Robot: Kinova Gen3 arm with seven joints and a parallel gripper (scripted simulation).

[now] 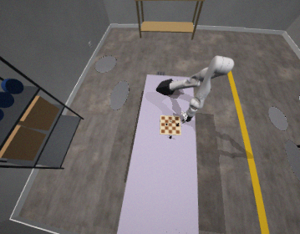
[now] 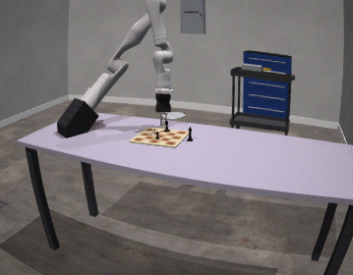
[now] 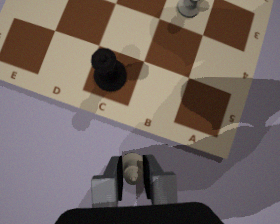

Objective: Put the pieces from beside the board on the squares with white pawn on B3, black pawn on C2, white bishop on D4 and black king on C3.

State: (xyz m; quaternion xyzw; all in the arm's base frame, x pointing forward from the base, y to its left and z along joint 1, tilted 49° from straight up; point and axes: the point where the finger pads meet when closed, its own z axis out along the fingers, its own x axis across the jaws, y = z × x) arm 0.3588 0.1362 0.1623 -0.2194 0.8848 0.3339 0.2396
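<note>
Now: hand 10 mm above the white bishop. From my hand the other things lie so: white pawn: 30 mm ahead, 140 mm to the right, 10 mm below; then chessboard: 70 mm ahead, 130 mm to the right, 30 mm below; then black pawn: 80 mm ahead, 160 mm to the right, 10 mm below.
</note>
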